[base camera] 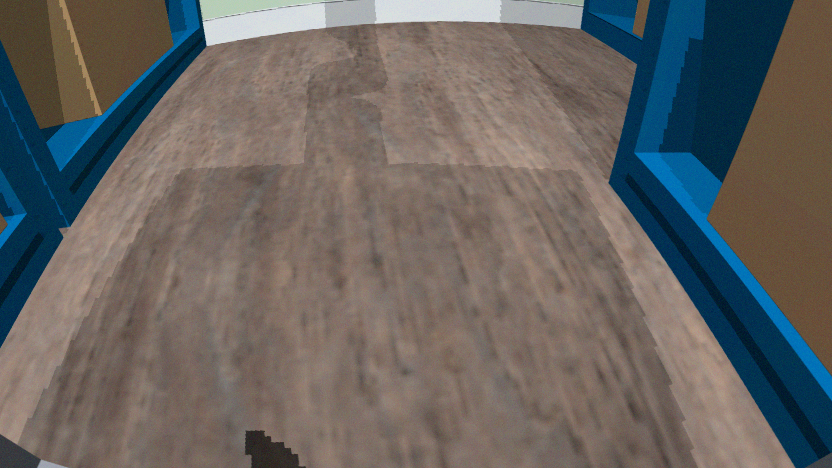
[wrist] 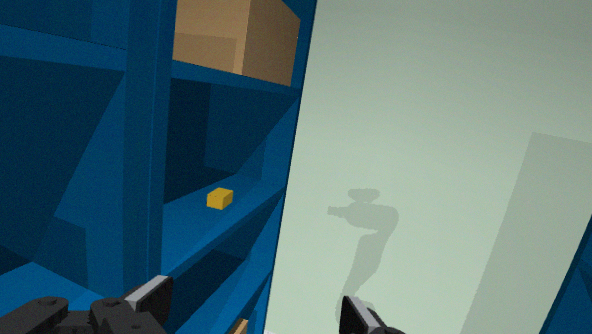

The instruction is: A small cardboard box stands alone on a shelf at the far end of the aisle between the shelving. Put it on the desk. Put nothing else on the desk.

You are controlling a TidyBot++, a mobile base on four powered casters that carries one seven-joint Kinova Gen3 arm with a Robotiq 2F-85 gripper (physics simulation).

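Frame: origin at the arm's base, x right, y ahead, z up, level; metres.
Seen in the pictures: gripper, between the fingertips: [wrist: 256,306].
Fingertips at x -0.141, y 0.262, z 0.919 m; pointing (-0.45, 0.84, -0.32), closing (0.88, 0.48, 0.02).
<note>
Pixels of each thing's top centre, then the offset from my fingertips to it. "spot": a spot on its surface instead. Level surfaces: height alone.
- small yellow-brown box, centre of its top: [wrist: 220,192] dx -0.597, dy +0.695, dz -0.280 m
- middle blue shelf, height of its surface: dz -0.325 m
- large box, a spot on its surface: [wrist: 210,25] spot: dx -0.584, dy +0.552, dz +0.257 m
A small yellow-brown box [wrist: 220,198] stands alone on a middle blue shelf [wrist: 187,232] of the left shelving in the wrist view, near the far end by the wall. My gripper [wrist: 256,306] is open, with no thing between its fingers. Its fingertips show at the bottom of the wrist view, and the box is beyond them, higher in the picture and apart from them. The gripper and the small box do not show in the base camera view. The desk does not show in either view.
Blue shelving [base camera: 698,250] lines both sides of the aisle, close on the right. Large cardboard boxes stand on it at left [base camera: 122,46] and right [base camera: 785,203]. Another large box [wrist: 210,25] sits on the shelf above the small one. A pale green wall [wrist: 425,100] closes the aisle.
</note>
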